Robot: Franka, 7 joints.
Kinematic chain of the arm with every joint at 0, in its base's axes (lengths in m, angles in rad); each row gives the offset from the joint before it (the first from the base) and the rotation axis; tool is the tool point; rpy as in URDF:
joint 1: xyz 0 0 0.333 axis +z
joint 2: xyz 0 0 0 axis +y
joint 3: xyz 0 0 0.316 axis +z
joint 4: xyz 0.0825 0 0 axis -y
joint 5: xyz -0.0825 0 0.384 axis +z
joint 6: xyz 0 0 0 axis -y
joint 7: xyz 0.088 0 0 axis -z
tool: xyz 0 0 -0.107 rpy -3.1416 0 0
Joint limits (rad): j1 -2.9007..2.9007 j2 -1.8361..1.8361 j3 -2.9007..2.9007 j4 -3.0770..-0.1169 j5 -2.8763..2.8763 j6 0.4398..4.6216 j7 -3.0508..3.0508
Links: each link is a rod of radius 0.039 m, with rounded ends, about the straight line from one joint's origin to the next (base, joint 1, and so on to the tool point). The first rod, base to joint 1, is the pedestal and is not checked.
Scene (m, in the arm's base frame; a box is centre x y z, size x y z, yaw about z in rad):
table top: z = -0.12
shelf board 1: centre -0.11 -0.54 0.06 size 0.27 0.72 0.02 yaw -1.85
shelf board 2: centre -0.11 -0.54 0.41 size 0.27 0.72 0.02 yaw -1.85
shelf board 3: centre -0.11 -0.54 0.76 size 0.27 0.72 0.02 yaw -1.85
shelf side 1: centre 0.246 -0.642 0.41 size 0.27 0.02 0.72 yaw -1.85
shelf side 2: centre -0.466 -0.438 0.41 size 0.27 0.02 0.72 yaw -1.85
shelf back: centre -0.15 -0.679 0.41 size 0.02 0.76 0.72 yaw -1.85
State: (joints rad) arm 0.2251 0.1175 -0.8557 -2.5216 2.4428 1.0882 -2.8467
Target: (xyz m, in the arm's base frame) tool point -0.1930 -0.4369 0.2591
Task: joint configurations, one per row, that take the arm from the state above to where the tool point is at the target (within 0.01 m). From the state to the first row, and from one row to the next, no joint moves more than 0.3 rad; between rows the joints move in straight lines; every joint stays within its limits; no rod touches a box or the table.
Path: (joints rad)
1: -0.0229 0.2251 -0.9720 -2.5374 2.4772 1.1791 -2.8467
2: -0.2708 0.3326 -1.0883 -2.5532 2.5116 1.2701 -2.8467
3: -0.5188 0.4402 -1.2046 -2.5691 2.5461 1.3610 -2.8467
4: -0.7667 0.5477 -1.3209 -2.5849 2.5805 1.4519 -2.8467

